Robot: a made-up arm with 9 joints. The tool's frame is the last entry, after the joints.
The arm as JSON. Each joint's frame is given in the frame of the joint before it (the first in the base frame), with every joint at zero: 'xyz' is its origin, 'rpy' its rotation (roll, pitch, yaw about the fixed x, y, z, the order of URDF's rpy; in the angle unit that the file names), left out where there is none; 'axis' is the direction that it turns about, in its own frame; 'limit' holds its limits. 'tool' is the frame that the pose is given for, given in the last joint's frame.
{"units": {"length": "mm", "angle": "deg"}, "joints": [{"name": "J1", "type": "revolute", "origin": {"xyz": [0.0, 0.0, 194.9]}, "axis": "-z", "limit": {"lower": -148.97, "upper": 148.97}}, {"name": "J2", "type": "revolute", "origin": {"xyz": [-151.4, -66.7, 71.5]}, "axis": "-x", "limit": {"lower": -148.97, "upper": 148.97}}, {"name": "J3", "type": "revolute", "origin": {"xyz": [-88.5, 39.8, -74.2]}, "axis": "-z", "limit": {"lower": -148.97, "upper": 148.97}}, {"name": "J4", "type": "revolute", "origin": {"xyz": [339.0, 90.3, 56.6]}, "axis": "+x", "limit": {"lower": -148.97, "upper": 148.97}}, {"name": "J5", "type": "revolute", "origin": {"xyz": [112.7, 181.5, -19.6]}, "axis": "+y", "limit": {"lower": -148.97, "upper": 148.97}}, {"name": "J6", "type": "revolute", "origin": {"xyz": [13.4, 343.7, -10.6]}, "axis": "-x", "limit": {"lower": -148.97, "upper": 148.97}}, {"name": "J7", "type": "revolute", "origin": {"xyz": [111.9, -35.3, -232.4]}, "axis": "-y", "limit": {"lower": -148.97, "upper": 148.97}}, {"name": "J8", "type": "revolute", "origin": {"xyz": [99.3, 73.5, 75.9]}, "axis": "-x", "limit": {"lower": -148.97, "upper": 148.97}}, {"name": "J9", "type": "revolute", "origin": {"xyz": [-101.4, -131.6, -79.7]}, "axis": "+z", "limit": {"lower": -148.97, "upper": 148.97}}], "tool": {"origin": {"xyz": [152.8, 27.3, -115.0]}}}
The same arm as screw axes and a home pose.
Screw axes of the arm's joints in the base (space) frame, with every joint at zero. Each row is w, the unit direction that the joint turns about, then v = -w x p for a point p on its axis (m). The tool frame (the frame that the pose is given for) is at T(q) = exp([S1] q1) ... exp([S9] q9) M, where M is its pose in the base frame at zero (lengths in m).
S1: w 0 0 -1 v 0 0 0
S2: w -1 0 0 v 0 -0.2664 -0.0667
S3: w 0 0 -1 v 0.0269 -0.2399 0
S4: w 1 0 0 v 0 0.2488 -0.0634
S5: w 0 1 0 v -0.2292 0 0.2118
S6: w -1 0 0 v 0 -0.2186 0.5886
S7: w 0 -1 0 v -0.0138 0 -0.3371
S8: w -1 0 0 v 0 -0.0621 0.6268
S9: w 0 0 1 v 0.4952 -0.335 0
M =
1 0 0 0.4878
0 1 0 0.5225
0 0 1 -0.1326
0 0 0 1
Joint limits (deg, base to tool): -148.97..148.97 -148.97..148.97 -148.97..148.97 -148.97..148.97 -148.97..148.97 -148.97..148.97 -148.97..148.97 -148.97..148.97 -148.97..148.97

